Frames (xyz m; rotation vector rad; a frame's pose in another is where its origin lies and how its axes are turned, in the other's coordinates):
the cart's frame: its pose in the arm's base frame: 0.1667 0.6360 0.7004 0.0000 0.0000 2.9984
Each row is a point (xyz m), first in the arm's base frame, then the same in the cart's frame.
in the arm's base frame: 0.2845 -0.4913 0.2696
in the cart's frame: -0.2775 1.0990 -0.4308
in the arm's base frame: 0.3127 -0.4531 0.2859
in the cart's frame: -0.2999 1.0571 -0.4145
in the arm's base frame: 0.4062 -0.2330 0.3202
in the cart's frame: -0.3611 0.8259 -0.3802
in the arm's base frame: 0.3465 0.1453 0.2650
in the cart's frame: -0.2480 0.4600 -0.4354
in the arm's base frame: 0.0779 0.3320 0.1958
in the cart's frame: 0.0445 0.3136 -0.5046
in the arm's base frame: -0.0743 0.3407 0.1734
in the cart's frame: 0.1964 0.3267 -0.5270
